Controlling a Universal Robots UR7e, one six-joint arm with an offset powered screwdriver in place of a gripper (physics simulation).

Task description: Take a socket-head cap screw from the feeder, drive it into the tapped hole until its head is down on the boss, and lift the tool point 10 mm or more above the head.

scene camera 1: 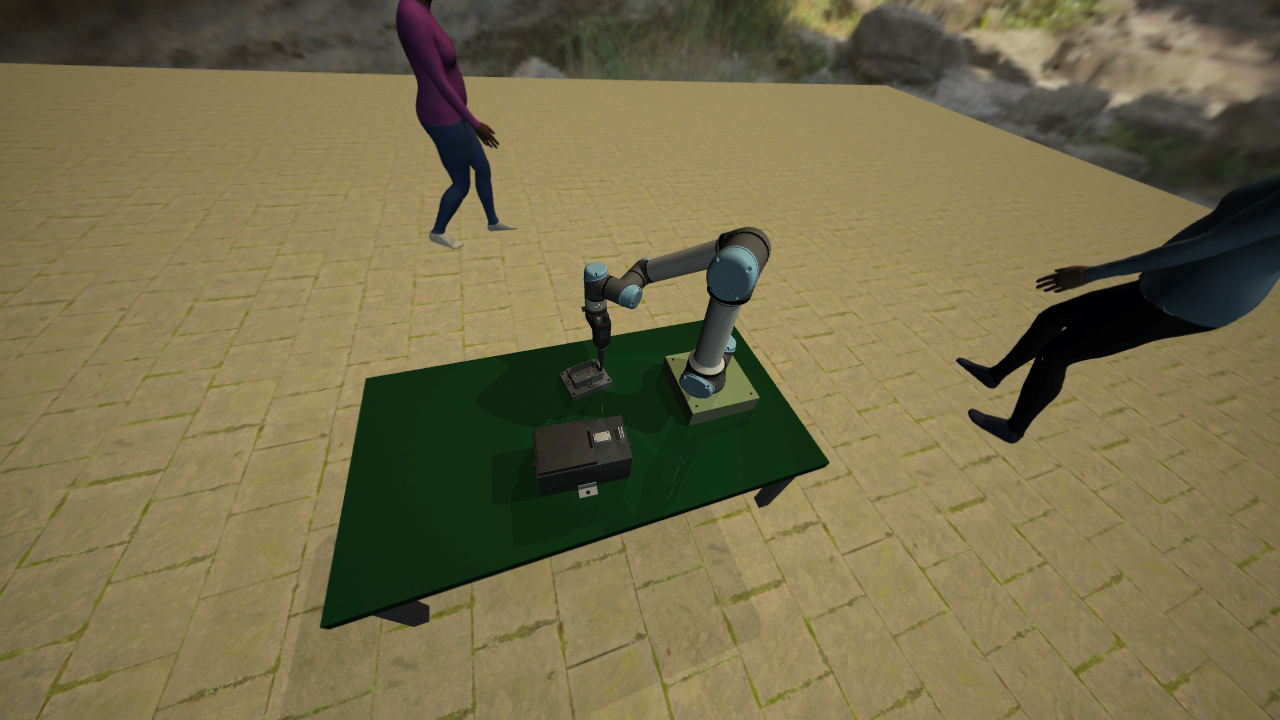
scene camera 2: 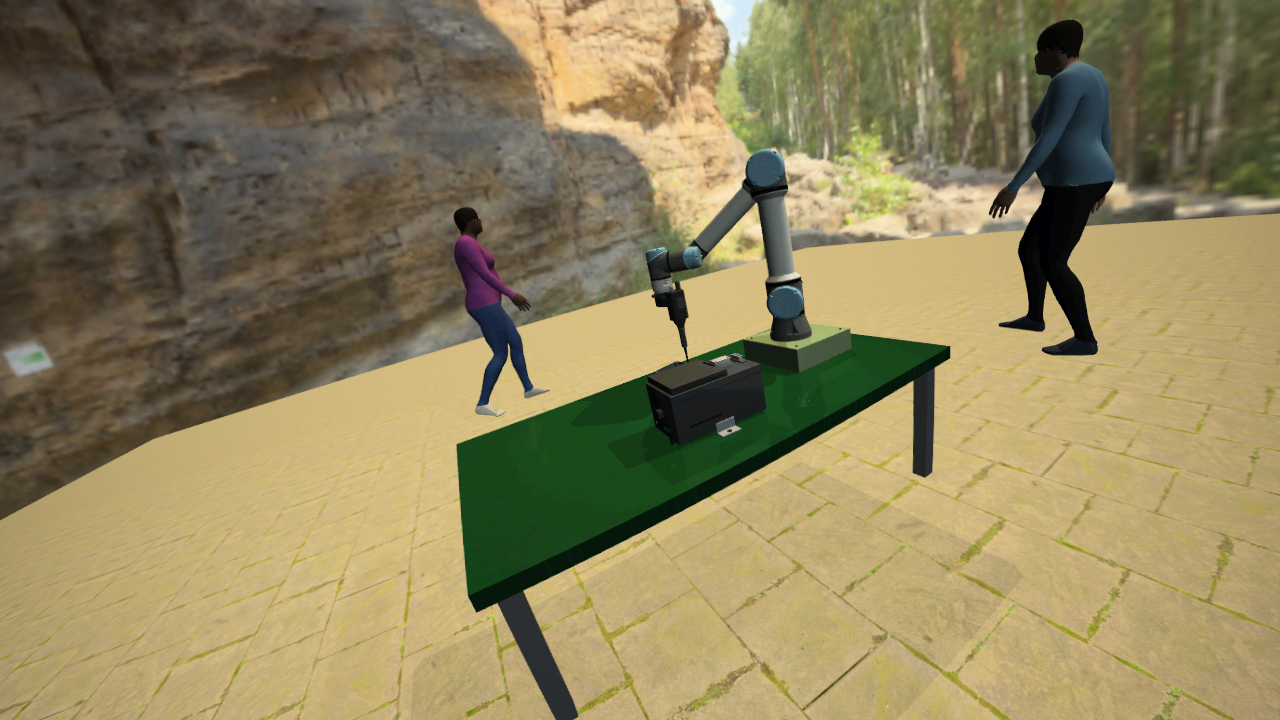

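The screwdriver (scene camera 1: 600,367) (scene camera 2: 686,359) points down from the arm's wrist, its tip at the right side of the grey part with the raised rim (scene camera 1: 574,386). At this size I cannot tell whether the tip touches a boss or stands just above it. No screw can be made out at the tip or in the part; the tapped hole is too small to tell. The black screw feeder (scene camera 1: 563,450) (scene camera 2: 716,404) stands on the table, nearer the scene cameras than the part. In the scene camera 2 view the feeder hides most of the part and the spot below the tip.
The arm's base stands on a pale green block (scene camera 1: 725,407) (scene camera 2: 819,347) at the right of the green table (scene camera 1: 402,501) (scene camera 2: 537,501). A person in purple (scene camera 1: 435,71) (scene camera 2: 478,273) is beyond the table; a person in blue (scene camera 1: 1208,268) (scene camera 2: 1069,125) is off to the right.
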